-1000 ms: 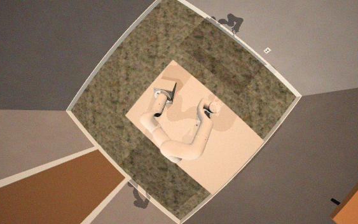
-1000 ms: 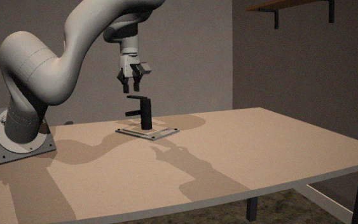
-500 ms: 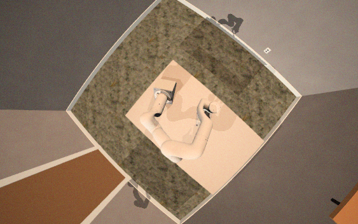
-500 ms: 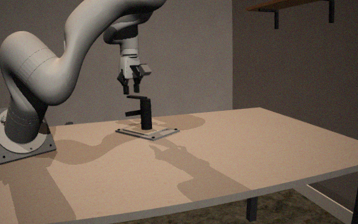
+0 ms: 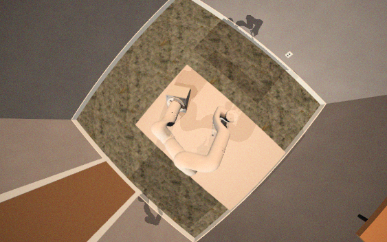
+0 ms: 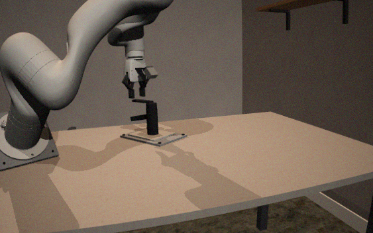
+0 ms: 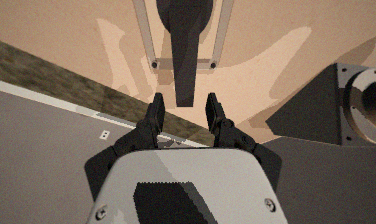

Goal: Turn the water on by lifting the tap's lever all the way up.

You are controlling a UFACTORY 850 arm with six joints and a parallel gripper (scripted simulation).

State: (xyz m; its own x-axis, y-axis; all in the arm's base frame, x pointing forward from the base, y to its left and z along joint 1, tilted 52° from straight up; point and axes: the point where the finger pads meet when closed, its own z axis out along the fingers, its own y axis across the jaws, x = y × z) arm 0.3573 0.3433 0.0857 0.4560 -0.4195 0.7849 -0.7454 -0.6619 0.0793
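My hand is 30 mm short of the dark lever, 50 mm to the left of it and 40 mm above it. The rest, counted from my hand: plate (50 mm ahead, 70 mm to the right, 180 mm below).
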